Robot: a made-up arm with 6 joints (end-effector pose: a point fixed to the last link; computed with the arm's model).
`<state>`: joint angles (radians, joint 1 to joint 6).
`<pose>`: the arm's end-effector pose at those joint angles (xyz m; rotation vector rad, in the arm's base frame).
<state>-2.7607 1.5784 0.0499 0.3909 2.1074 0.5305</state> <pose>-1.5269 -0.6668 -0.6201 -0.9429 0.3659 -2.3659</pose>
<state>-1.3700 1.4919 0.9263 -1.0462 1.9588 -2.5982</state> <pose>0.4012 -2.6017 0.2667 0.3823 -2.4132 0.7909</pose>
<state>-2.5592 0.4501 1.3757 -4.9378 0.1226 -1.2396</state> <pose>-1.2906 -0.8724 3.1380 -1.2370 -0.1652 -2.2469</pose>
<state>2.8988 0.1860 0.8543 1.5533 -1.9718 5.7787</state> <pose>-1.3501 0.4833 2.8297 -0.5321 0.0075 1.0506</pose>
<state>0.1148 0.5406 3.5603 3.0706 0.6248 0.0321</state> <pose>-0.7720 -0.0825 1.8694 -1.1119 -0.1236 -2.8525</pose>
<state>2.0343 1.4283 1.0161 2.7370 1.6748 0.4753</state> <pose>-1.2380 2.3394 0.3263 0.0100 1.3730 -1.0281</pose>
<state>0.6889 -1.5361 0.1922 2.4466 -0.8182 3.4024</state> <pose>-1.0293 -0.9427 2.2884 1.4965 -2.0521 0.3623</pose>
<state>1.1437 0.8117 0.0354 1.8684 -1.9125 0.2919</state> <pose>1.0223 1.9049 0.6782 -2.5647 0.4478 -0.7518</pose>
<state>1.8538 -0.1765 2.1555 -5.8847 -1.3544 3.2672</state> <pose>0.3393 -0.9536 2.9442 -1.7961 -1.4505 -0.6958</pose>
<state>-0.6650 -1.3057 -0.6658 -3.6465 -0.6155 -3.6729</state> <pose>0.1682 -0.1876 2.1593 0.5418 -1.4771 -0.1814</pose>
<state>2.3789 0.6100 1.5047 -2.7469 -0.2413 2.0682</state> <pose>-1.2611 1.1852 3.0355 1.6219 0.1877 2.4475</pose>
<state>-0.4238 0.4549 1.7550 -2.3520 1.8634 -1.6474</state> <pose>0.9183 -0.5314 3.1299 -1.1319 1.3026 -0.5593</pose>
